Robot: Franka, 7 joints.
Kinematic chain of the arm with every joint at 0, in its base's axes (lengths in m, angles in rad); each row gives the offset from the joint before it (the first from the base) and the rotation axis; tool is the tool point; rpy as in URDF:
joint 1: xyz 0 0 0.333 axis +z
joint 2: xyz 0 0 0 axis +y
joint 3: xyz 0 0 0.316 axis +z
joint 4: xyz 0.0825 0 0 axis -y
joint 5: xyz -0.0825 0 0.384 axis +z
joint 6: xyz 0 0 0 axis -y
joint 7: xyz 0.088 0 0 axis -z
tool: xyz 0 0 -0.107 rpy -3.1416 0 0
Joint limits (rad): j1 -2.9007..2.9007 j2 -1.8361..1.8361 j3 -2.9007..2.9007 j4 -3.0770..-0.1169 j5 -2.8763..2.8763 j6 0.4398..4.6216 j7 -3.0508..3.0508
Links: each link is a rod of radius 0.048 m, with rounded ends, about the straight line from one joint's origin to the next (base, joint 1, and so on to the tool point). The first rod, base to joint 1, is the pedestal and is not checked.
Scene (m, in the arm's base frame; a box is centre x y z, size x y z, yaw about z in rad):
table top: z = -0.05
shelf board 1: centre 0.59 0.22 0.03 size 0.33 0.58 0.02 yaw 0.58
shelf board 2: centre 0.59 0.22 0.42 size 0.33 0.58 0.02 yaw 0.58
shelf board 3: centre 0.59 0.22 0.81 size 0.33 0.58 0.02 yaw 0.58
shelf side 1: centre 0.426 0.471 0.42 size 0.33 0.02 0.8 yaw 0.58
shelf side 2: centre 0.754 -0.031 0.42 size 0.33 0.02 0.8 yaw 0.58
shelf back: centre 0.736 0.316 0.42 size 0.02 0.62 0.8 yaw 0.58
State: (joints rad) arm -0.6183 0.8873 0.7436 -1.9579 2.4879 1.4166 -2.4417
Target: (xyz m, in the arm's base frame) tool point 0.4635 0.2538 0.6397
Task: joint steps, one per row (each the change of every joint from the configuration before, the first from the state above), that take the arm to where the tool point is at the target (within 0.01 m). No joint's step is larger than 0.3 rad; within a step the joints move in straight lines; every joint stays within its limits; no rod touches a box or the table.
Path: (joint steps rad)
1: -0.1253 -0.1729 -0.0653 -0.2544 -0.0632 -0.1205 0.0000
2: -0.1253 -0.1729 -0.0652 -0.2544 -0.0633 -0.1205 0.0000
3: -0.1253 -0.1730 -0.0653 -0.2543 -0.0632 -0.1206 0.0000
4: 0.1097 -0.2298 -0.0147 0.0716 -0.0344 -0.1538 0.0000
5: 0.1097 -0.2299 -0.0147 0.0717 -0.0343 -0.1538 0.0000
6: 0.1096 -0.2299 -0.0147 0.0717 -0.0344 -0.1538 0.0000
7: 0.1097 -0.2299 -0.0147 0.0717 -0.0344 -0.1538 0.0000
8: -0.0173 0.2488 0.1773 0.1647 0.0541 0.1179 0.0000
9: -0.0173 0.2488 0.1773 0.1647 0.0541 0.1180 0.0000
10: -0.0173 0.2488 0.1773 0.1646 0.0542 0.1179 0.0000

